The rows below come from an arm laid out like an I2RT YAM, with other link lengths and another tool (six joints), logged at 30 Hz.
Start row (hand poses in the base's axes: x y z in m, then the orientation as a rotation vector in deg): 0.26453 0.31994 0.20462 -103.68 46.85 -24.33
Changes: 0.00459 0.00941 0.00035 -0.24 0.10 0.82; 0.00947 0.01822 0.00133 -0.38 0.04 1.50; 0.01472 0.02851 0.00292 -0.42 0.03 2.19; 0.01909 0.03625 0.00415 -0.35 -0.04 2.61; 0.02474 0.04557 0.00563 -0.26 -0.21 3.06; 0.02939 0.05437 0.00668 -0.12 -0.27 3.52; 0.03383 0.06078 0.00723 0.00 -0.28 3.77; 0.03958 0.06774 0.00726 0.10 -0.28 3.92; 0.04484 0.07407 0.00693 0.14 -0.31 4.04; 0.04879 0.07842 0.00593 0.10 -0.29 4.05; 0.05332 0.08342 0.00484 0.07 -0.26 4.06; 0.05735 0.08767 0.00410 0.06 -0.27 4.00; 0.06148 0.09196 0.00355 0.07 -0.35 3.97; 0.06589 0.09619 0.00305 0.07 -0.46 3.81
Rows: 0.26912 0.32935 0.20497 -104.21 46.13 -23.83; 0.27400 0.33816 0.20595 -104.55 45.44 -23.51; 0.27925 0.34845 0.20754 -104.81 44.78 -23.09; 0.28362 0.35619 0.20877 -104.85 44.34 -22.84; 0.28927 0.36551 0.21025 -104.86 43.81 -22.66; 0.29392 0.37431 0.21130 -104.85 43.35 -22.34; 0.29836 0.38072 0.21185 -104.82 43.12 -22.13; 0.30411 0.38768 0.21188 -104.77 42.99 -21.99; 0.30937 0.39401 0.21155 -104.76 42.86 -21.92; 0.31332 0.39836 0.21055 -104.81 42.86 -21.91; 0.31785 0.40336 0.20946 -104.85 42.87 -21.90; 0.32188 0.40761 0.20872 -104.84 42.92 -21.95; 0.32601 0.41190 0.20817 -104.79 42.89 -22.03; 0.33042 0.41613 0.20767 -104.70 42.97 -22.23
